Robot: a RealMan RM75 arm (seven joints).
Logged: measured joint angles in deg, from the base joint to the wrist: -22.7 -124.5 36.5 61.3 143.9 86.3 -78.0; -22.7 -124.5 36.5 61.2 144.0 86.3 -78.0; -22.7 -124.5 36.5 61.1 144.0 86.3 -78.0; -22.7 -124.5 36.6 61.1 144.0 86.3 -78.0; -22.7 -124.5 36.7 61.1 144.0 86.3 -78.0; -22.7 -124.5 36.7 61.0 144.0 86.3 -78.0; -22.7 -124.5 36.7 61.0 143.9 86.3 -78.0; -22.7 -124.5 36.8 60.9 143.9 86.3 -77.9; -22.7 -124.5 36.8 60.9 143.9 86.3 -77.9; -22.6 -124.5 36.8 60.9 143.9 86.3 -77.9; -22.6 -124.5 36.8 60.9 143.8 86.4 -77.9; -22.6 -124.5 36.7 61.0 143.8 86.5 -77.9; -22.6 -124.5 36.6 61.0 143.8 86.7 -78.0; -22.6 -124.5 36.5 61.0 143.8 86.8 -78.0; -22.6 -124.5 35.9 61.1 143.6 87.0 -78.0; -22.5 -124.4 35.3 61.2 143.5 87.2 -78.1; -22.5 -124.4 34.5 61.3 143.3 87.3 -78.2; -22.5 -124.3 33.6 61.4 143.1 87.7 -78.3; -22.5 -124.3 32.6 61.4 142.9 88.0 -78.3; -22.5 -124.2 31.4 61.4 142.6 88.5 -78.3
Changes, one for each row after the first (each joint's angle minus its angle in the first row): 0.0 0.0 0.0 -0.1 0.1 0.0 0.0; 0.0 0.0 0.0 -0.2 0.1 0.0 0.0; 0.0 0.0 0.1 -0.2 0.1 0.0 0.0; 0.0 0.0 0.2 -0.2 0.1 0.0 0.0; 0.0 0.0 0.2 -0.3 0.1 0.0 0.0; 0.0 0.0 0.2 -0.3 0.0 0.0 0.0; 0.0 0.0 0.3 -0.4 0.0 0.0 0.1; 0.0 0.0 0.3 -0.4 0.0 0.0 0.1; 0.1 0.0 0.3 -0.4 0.0 0.0 0.1; 0.1 0.0 0.3 -0.4 -0.1 0.1 0.1; 0.1 0.0 0.2 -0.3 -0.1 0.2 0.1; 0.1 0.0 0.1 -0.3 -0.1 0.4 0.0; 0.1 0.0 0.0 -0.3 -0.1 0.5 0.0; 0.1 0.0 -0.6 -0.2 -0.3 0.7 0.0; 0.2 0.1 -1.2 -0.1 -0.4 0.9 -0.1; 0.2 0.1 -2.0 0.0 -0.6 1.0 -0.2; 0.2 0.2 -2.9 0.1 -0.8 1.4 -0.3; 0.2 0.2 -3.9 0.1 -1.0 1.7 -0.3; 0.2 0.3 -5.1 0.1 -1.3 2.2 -0.3
